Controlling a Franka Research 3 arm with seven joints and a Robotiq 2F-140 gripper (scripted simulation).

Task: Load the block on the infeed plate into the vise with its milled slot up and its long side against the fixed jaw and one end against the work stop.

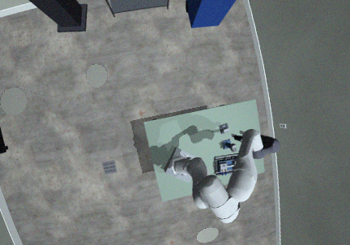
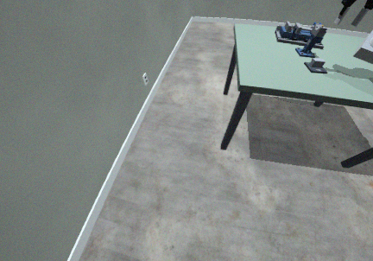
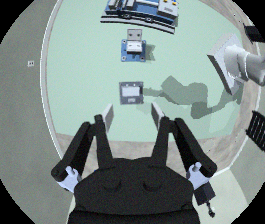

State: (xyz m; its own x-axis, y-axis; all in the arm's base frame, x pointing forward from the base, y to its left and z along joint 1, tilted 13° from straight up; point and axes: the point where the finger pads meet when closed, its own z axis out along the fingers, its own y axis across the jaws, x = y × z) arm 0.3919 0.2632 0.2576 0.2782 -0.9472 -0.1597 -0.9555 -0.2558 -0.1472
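My gripper is now 220 mm above the part. Round my hand: vise (50 mm ahead, 360 mm to the right, 210 mm below).
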